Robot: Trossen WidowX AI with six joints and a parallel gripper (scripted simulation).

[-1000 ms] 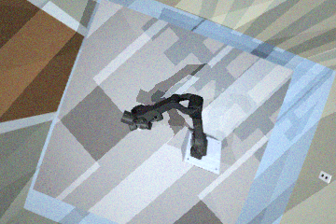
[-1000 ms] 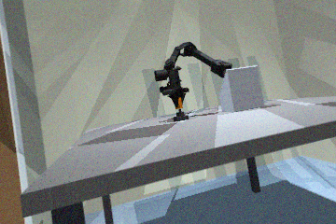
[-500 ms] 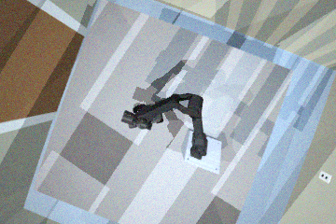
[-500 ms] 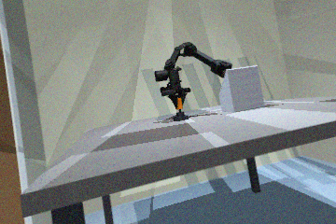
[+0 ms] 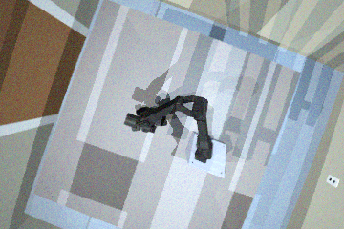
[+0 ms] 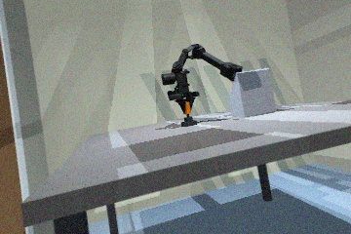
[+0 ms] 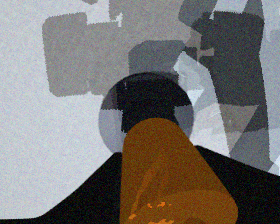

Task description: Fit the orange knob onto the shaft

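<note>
My gripper tip is now 20 mm below the orange knob. The rest, counted from my gripper tip: dark round pedestal 40 mm below.
</note>
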